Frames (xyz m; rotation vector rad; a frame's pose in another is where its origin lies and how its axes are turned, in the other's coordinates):
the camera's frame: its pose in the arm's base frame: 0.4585 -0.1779 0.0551 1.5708 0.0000 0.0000
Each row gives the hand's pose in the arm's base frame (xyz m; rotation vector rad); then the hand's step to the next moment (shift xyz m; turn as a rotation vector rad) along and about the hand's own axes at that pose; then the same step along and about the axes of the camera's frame.
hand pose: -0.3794 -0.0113 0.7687 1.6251 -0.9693 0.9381
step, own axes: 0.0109 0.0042 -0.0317 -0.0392 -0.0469 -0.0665
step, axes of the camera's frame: -0.0036 0.0183 -0.0282 0.0197 -0.0378 -0.0796
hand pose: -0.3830 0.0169 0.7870 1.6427 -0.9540 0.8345
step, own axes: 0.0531 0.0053 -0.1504 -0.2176 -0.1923 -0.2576
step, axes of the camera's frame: 0.0085 0.0852 -0.1346 0.0564 -0.2083 -0.3227
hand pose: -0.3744 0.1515 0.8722 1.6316 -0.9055 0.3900
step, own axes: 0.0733 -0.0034 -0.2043 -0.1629 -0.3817 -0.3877
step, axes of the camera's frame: 0.0938 0.1035 -0.1661 0.2587 -0.2640 -0.4312
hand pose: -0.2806 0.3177 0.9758 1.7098 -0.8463 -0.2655
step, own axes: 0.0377 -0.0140 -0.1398 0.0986 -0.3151 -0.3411
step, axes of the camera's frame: 0.1131 0.0416 -0.0815 0.3921 -0.1537 -0.2191
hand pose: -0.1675 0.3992 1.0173 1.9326 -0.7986 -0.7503
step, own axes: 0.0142 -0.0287 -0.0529 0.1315 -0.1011 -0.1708
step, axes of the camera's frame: 0.0554 -0.0057 -0.0268 0.2332 -0.0419 -0.0238
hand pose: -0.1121 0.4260 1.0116 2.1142 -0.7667 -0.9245
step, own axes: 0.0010 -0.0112 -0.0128 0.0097 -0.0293 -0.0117
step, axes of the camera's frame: 0.0133 -0.0026 -0.0104 0.0216 -0.0205 -0.0142
